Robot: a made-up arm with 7 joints. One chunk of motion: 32 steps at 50 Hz.
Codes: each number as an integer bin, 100 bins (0 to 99) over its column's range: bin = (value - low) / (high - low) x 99, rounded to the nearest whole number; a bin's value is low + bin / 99 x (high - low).
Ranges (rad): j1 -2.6..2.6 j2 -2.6..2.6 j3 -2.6..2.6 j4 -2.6..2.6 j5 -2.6..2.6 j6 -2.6..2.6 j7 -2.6..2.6
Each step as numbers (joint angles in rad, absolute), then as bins.
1 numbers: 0.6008 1.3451 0.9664 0.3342 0.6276 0.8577 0.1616
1 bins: 61 75 68 56 61 66 53
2 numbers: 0.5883 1.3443 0.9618 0.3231 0.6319 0.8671 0.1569
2 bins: 61 75 68 56 62 66 52
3 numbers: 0.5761 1.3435 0.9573 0.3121 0.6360 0.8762 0.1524
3 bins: 60 75 68 55 62 66 52
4 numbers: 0.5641 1.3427 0.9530 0.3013 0.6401 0.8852 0.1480
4 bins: 60 75 68 55 62 66 52
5 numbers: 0.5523 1.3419 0.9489 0.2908 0.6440 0.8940 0.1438
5 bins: 60 75 68 55 62 67 52
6 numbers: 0.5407 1.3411 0.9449 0.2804 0.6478 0.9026 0.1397
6 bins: 60 75 67 55 62 67 52
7 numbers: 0.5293 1.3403 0.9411 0.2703 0.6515 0.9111 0.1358
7 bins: 60 75 67 55 62 67 52
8 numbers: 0.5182 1.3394 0.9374 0.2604 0.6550 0.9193 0.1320
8 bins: 59 75 67 54 62 67 52
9 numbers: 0.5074 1.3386 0.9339 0.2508 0.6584 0.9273 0.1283
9 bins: 59 75 67 54 62 67 52
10 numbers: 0.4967 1.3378 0.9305 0.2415 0.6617 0.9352 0.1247
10 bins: 59 75 67 54 62 67 52
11 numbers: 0.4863 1.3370 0.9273 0.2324 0.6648 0.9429 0.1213
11 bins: 59 75 67 54 62 67 52
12 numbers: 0.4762 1.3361 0.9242 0.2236 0.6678 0.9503 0.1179
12 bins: 59 75 67 54 62 68 52
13 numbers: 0.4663 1.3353 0.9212 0.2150 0.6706 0.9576 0.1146
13 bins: 58 75 67 54 62 68 52
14 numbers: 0.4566 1.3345 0.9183 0.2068 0.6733 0.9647 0.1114
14 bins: 58 75 67 53 62 68 52
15 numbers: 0.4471 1.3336 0.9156 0.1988 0.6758 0.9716 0.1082
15 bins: 58 75 67 53 62 68 52
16 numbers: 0.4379 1.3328 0.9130 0.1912 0.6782 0.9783 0.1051
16 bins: 58 75 67 53 62 68 52
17 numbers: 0.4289 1.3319 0.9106 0.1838 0.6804 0.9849 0.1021
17 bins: 58 75 67 53 62 68 51
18 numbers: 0.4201 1.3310 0.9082 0.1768 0.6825 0.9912 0.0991
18 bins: 57 75 67 53 62 68 51
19 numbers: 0.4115 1.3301 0.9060 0.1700 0.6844 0.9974 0.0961
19 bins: 57 75 67 53 63 68 51
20 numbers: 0.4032 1.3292 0.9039 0.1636 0.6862 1.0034 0.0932
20 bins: 57 75 67 53 63 69 51
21 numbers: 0.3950 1.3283 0.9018 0.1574 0.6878 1.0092 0.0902
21 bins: 57 75 67 52 63 69 51
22 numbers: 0.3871 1.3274 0.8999 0.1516 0.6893 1.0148 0.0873
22 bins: 57 75 67 52 63 69 51
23 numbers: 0.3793 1.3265 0.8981 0.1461 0.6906 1.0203 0.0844
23 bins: 57 75 67 52 63 69 51
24 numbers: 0.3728 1.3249 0.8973 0.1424 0.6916 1.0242 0.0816
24 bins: 57 75 67 52 63 69 51
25 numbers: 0.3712 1.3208 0.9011 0.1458 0.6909 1.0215 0.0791
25 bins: 57 75 67 52 63 69 51
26 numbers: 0.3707 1.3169 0.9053 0.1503 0.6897 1.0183 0.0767
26 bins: 57 75 67 52 63 69 51
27 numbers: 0.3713 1.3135 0.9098 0.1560 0.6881 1.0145 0.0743
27 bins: 57 75 67 52 63 69 51
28 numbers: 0.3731 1.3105 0.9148 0.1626 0.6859 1.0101 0.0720
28 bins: 57 74 67 53 63 69 51
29 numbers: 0.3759 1.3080 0.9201 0.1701 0.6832 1.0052 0.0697
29 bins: 57 74 67 53 63 69 51
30 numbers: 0.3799 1.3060 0.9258 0.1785 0.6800 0.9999 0.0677
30 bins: 57 74 67 53 62 69 51
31 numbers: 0.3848 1.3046 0.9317 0.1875 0.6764 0.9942 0.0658
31 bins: 57 74 67 53 62 68 51
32 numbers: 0.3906 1.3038 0.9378 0.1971 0.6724 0.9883 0.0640
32 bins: 57 74 67 53 62 68 51
